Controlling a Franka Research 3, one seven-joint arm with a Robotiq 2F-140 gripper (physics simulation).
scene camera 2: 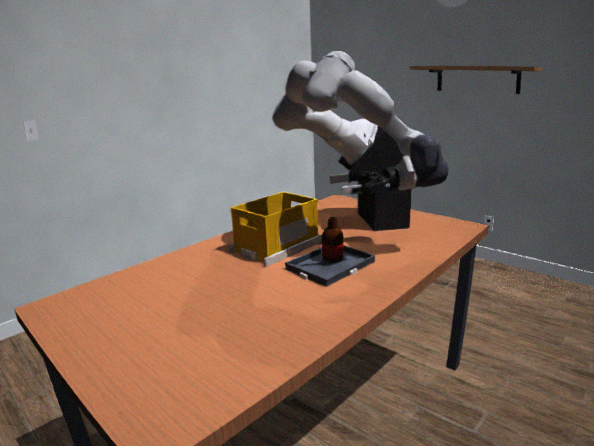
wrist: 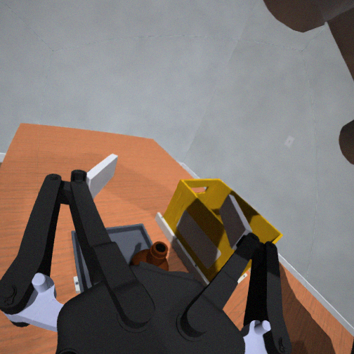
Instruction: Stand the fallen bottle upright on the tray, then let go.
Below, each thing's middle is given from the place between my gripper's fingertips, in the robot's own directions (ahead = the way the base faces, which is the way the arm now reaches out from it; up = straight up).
The brown bottle [scene camera 2: 332,238] is 200 mm below my hand, 20 mm to the right of it and 20 mm behind it. From my hand the other things lie so: dark grey tray [scene camera 2: 325,273]: 270 mm below, 20 mm ahead, 10 mm to the right; pale strip [wrist: 176,244]: 260 mm below, 170 mm to the right, 20 mm behind; yellow crate [scene camera 2: 266,226]: 270 mm to the right, 190 mm below, 40 mm behind.
